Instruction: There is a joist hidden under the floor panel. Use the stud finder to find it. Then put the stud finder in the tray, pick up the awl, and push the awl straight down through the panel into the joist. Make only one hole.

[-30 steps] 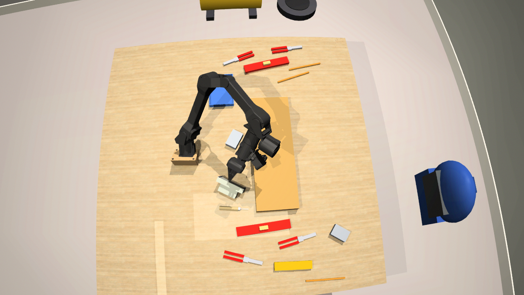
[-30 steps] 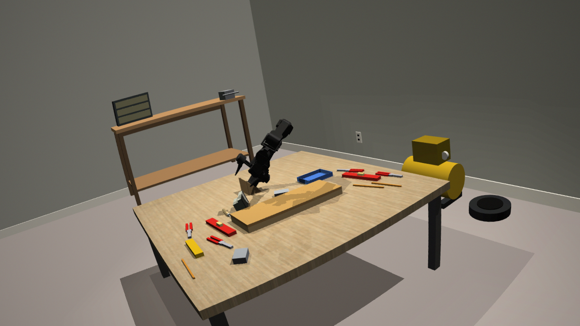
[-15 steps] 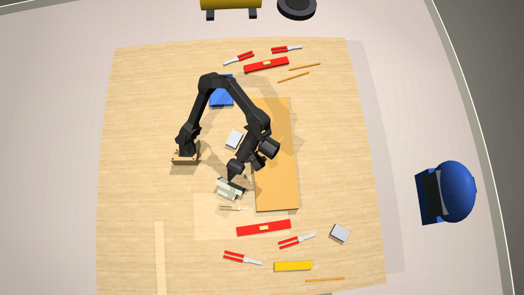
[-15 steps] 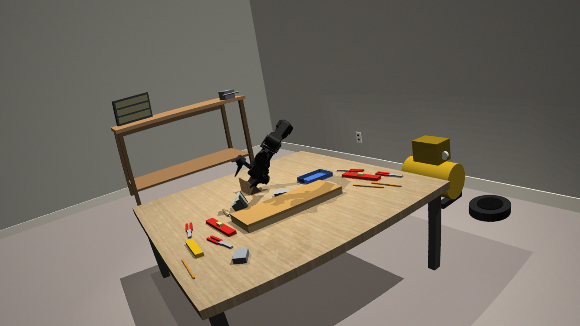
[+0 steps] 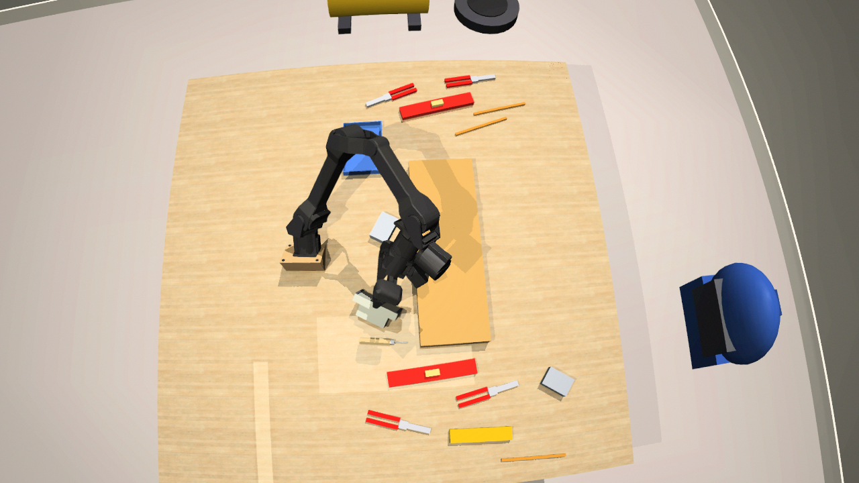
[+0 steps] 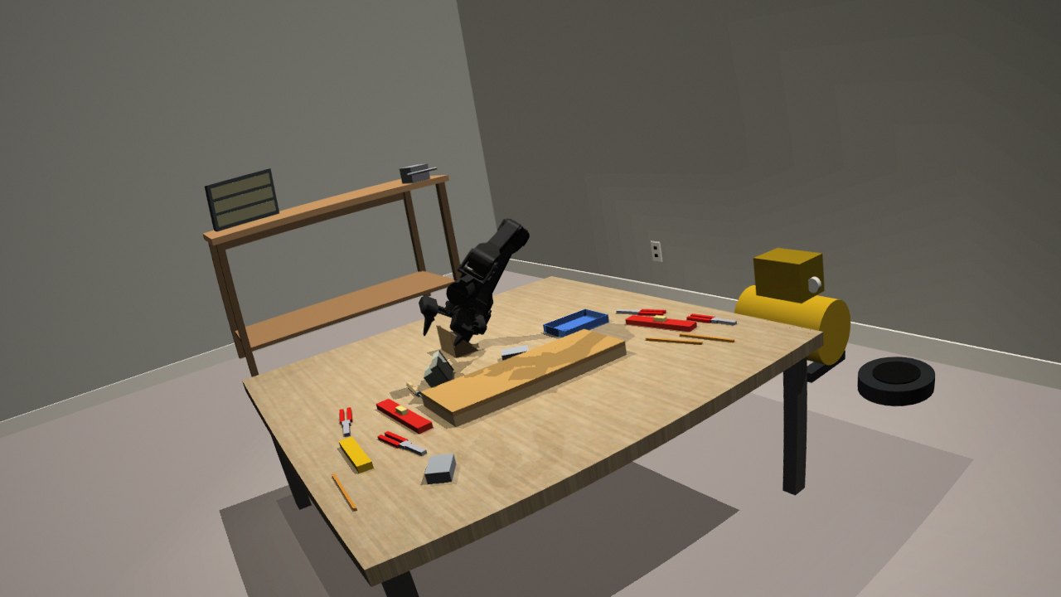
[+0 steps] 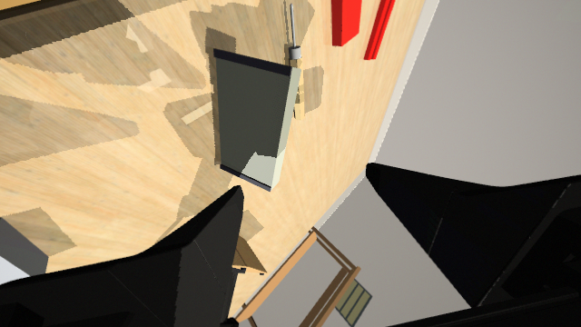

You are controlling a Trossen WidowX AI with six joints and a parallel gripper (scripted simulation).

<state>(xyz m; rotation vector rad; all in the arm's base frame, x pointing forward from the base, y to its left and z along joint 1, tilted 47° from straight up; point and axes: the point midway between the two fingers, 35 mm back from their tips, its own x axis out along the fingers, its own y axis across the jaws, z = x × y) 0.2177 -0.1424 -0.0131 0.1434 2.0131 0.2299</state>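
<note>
The stud finder lies 30 mm behind my gripper tip, 30 mm to the right of it and 100 mm below it. From my gripper tip the other things lie so: yellow block (280 mm ahead, 340 mm to the right, 110 mm below); awl (30 mm ahead, 100 mm to the right, 110 mm below); blue tray (70 mm behind, 460 mm to the left, 100 mm below).
</note>
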